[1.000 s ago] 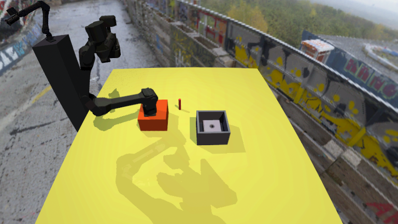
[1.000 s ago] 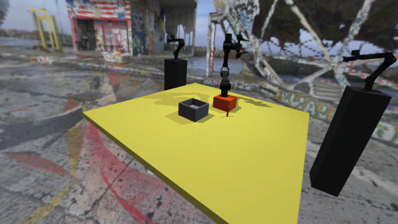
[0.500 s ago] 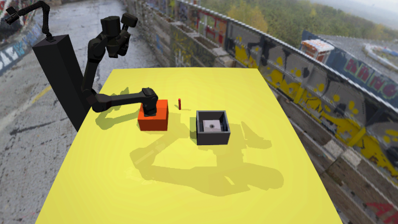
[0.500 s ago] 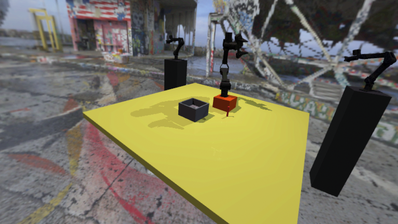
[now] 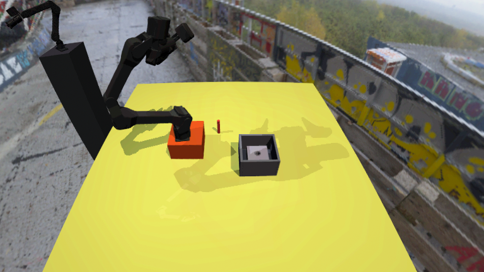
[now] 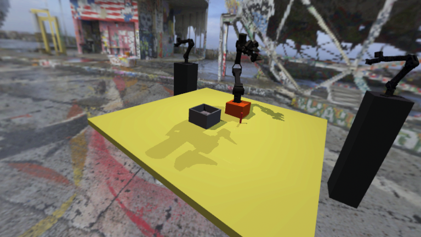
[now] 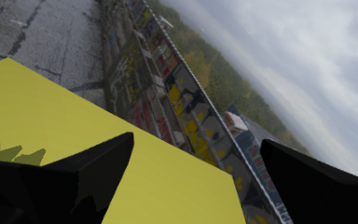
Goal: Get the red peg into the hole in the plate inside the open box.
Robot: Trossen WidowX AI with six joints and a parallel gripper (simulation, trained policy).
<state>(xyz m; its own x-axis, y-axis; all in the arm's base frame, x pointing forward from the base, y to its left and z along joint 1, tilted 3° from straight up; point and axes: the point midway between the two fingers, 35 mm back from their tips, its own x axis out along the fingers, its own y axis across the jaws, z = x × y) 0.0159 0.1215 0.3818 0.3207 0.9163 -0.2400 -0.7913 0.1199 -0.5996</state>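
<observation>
Right now my gripper tip is 44 cm above the red peg, 14 cm short of it and 3 cm to the left of it. Round my gripper tip: light grey plate 43 cm below, 29 cm ahead, 24 cm to the right; dark grey box 45 cm below, 29 cm ahead, 24 cm to the right.
</observation>
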